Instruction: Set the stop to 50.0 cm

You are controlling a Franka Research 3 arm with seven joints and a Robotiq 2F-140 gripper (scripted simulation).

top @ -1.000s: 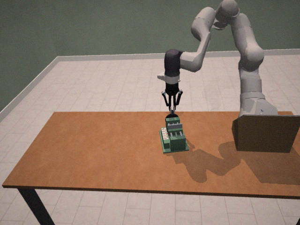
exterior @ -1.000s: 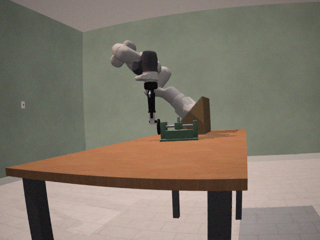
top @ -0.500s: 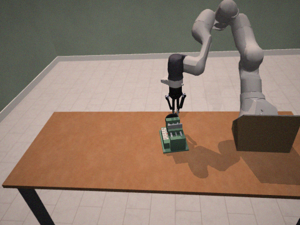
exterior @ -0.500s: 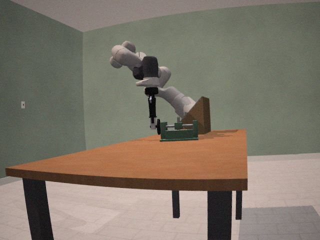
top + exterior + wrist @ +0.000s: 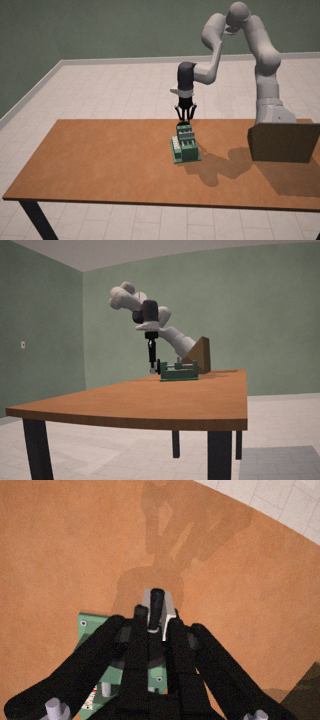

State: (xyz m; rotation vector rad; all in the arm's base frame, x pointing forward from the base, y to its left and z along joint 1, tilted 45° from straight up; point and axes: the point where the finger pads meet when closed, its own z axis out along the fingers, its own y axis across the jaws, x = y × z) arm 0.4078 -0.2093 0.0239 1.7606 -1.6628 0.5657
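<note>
The black handwheel lies 2 cm to the left of my hand and 1 cm below it. Also, from my hand: sliding stop block: 15 cm to the left, 2 cm ahead, 2 cm above.
</note>
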